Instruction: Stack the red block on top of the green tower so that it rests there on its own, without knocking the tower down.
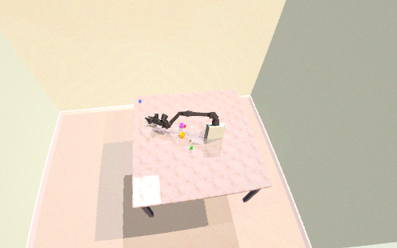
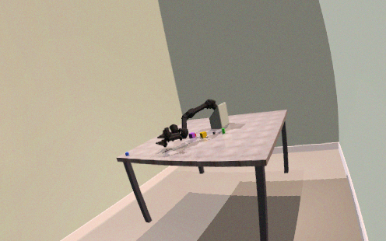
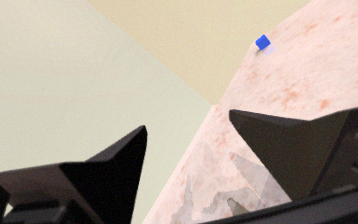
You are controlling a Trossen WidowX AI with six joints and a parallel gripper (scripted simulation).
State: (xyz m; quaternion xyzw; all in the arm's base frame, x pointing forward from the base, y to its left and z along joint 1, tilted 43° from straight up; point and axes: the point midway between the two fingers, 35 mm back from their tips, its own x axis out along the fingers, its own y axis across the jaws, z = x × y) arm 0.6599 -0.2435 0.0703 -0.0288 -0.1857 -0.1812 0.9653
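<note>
Now: the purple cube 370 mm behind my gripper tip, 100 mm to the left of it and 80 mm below it. Round my gripper tip: yellow cube: 360 mm behind, 220 mm to the left, 80 mm below; red block: 400 mm behind, 100 mm to the left, 90 mm below; small blue block: 80 mm ahead, 320 mm to the right, 90 mm below.
</note>
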